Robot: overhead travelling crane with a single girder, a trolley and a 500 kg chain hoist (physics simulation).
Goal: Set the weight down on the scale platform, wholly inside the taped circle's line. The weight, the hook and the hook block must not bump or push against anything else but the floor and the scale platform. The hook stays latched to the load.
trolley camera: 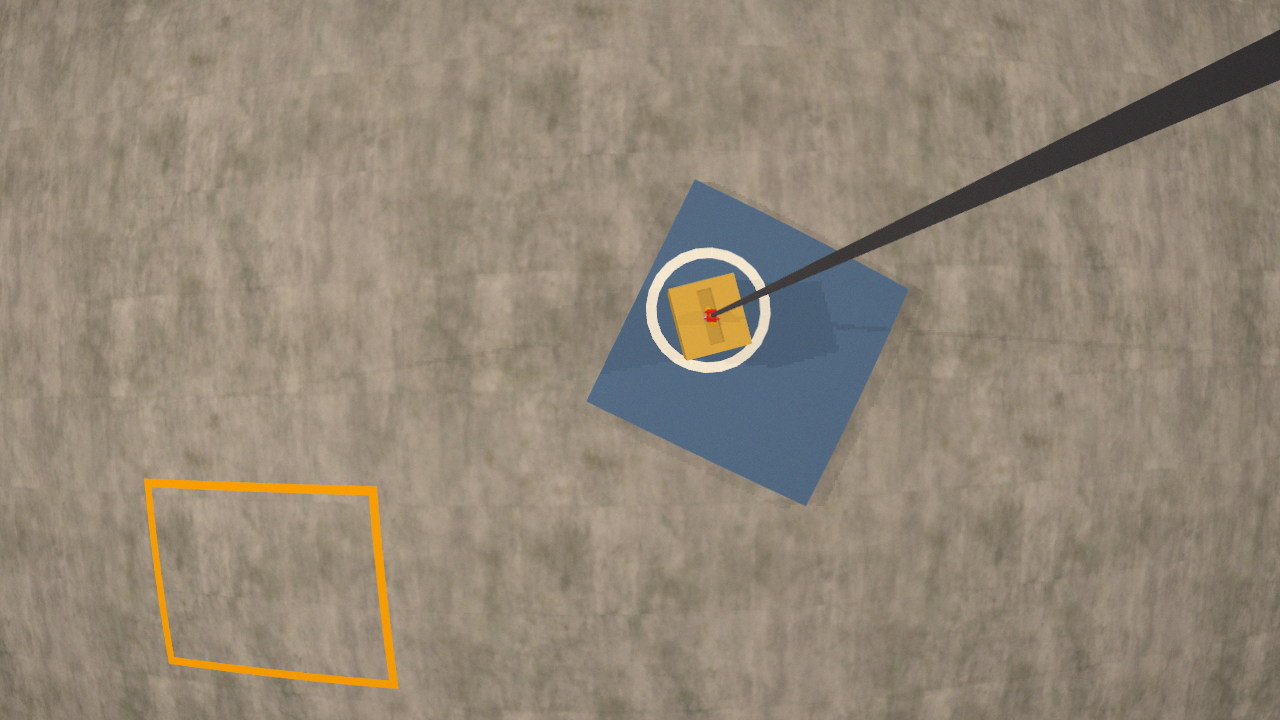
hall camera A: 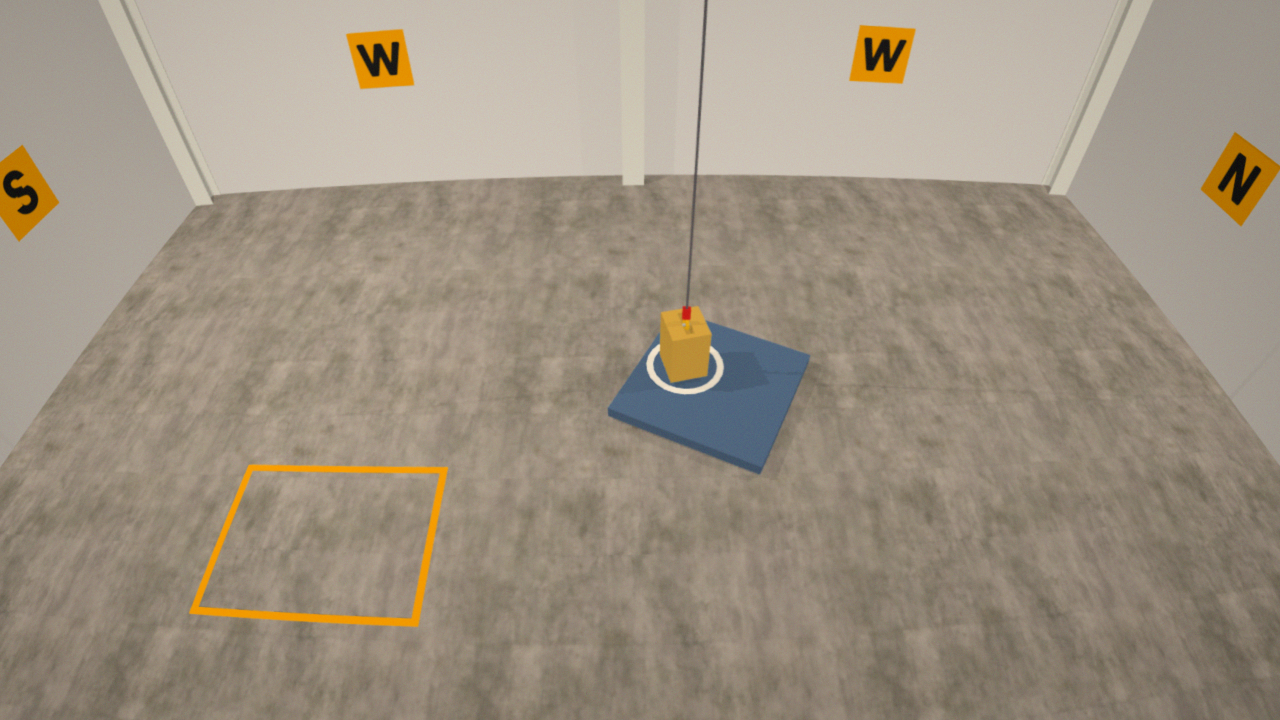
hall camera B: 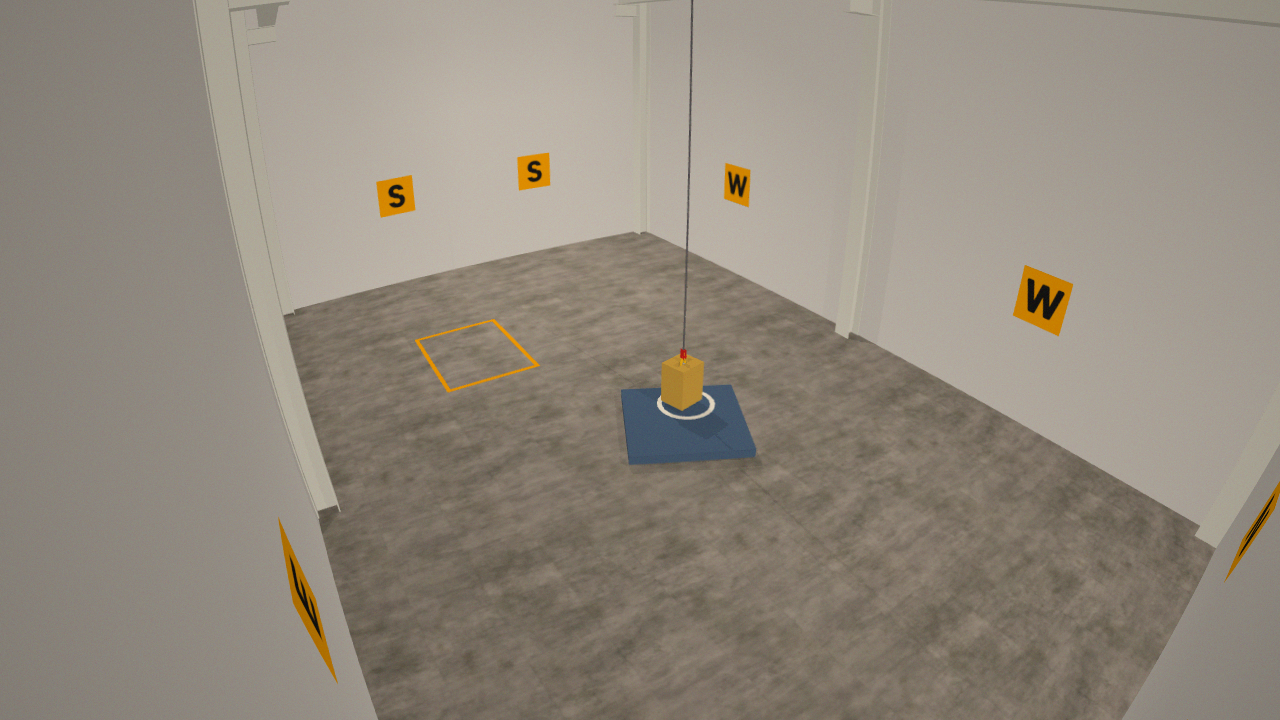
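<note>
The yellow weight [hall camera A: 685, 355] [hall camera B: 682, 385] [trolley camera: 698, 329] hangs upright, very low over the blue scale platform [hall camera A: 716, 420] [hall camera B: 657, 443] [trolley camera: 787, 429]; whether its base touches cannot be told. The white taped circle [hall camera A: 685, 389] [hall camera B: 686, 417] [trolley camera: 651, 309] surrounds it. In the trolley view the weight sits slightly toward the circle's lower right, and its lower corners overlap the line's inner edge. My hook [hall camera A: 686, 322] [hall camera B: 682, 360] [trolley camera: 710, 315], under the small red hook block, is latched to the weight's top. The chain looks straight. The base's far side is hidden.
An orange outlined square [hall camera A: 313, 617] [hall camera B: 433, 365] [trolley camera: 384, 586] is marked on the floor, to the lower left of the platform in hall camera A and the trolley view. Walls with lettered signs and pale columns [hall camera A: 632, 89] [hall camera B: 863, 179] stand well away from the weight.
</note>
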